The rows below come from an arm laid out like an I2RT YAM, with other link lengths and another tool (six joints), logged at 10 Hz.
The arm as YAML. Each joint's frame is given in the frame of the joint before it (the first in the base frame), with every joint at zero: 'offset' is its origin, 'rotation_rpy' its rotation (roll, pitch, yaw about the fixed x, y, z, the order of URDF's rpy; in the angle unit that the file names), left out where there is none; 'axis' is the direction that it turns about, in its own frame. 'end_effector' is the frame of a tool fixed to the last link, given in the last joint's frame.
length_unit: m
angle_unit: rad
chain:
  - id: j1
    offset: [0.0, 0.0, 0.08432]
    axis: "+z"
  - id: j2
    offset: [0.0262, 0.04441, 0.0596]
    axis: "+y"
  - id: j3
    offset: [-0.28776, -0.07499, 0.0]
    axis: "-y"
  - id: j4
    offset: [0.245, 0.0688, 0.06]
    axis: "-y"
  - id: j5
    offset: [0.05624, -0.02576, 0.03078]
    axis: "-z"
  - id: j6
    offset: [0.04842, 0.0, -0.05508]
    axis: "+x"
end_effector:
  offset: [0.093, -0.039, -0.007]
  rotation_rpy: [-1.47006, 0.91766, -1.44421]
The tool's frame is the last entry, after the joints.
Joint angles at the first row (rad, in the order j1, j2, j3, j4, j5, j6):
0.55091, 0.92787, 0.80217, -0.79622, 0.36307, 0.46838
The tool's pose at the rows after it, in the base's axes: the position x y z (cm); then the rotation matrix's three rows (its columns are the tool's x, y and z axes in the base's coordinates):
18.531, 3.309, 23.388; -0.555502, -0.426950, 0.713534; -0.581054, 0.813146, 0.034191; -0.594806, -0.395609, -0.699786
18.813, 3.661, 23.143; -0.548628, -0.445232, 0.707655; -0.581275, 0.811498, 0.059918; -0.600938, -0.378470, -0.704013
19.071, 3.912, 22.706; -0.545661, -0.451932, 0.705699; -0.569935, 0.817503, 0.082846; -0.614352, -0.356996, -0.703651
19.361, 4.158, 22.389; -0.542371, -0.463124, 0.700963; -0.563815, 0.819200, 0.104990; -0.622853, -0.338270, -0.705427
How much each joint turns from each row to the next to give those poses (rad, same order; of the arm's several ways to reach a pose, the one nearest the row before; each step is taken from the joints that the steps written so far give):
-0.00610, 0.00806, 0.00469, 0.00573, 0.00046, -0.01542
-0.01266, 0.00664, -0.00295, 0.01740, -0.03401, -0.01482
-0.01702, 0.00180, -0.01336, 0.02764, -0.03302, -0.00528
-0.01769, 0.00593, -0.00683, 0.02085, -0.03383, -0.01066

